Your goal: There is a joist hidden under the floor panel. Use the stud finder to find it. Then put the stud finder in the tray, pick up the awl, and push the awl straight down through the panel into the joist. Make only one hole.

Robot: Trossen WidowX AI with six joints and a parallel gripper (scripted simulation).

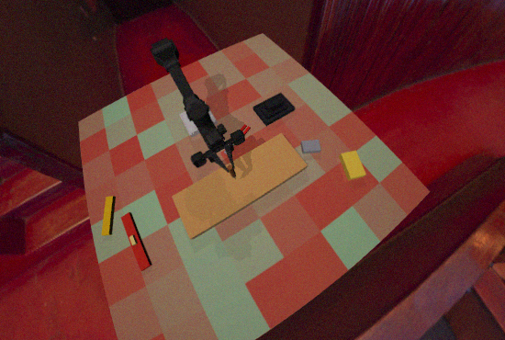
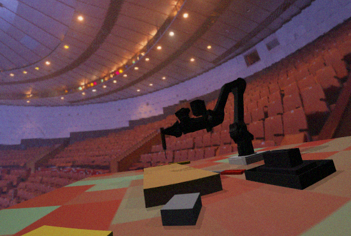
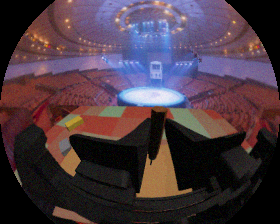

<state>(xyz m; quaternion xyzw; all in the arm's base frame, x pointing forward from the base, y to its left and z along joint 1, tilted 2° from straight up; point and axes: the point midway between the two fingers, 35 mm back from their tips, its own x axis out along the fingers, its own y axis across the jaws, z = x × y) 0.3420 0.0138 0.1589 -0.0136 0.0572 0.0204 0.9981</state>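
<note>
Right now the awl is 60 mm below my gripper tip. From my gripper tip the other things lie so: grey block 10 mm ahead, 350 mm to the left, 180 mm below; black tray 250 mm behind, 320 mm to the left, 180 mm below; stud finder 250 mm behind, 330 mm to the left, 140 mm below.
</note>
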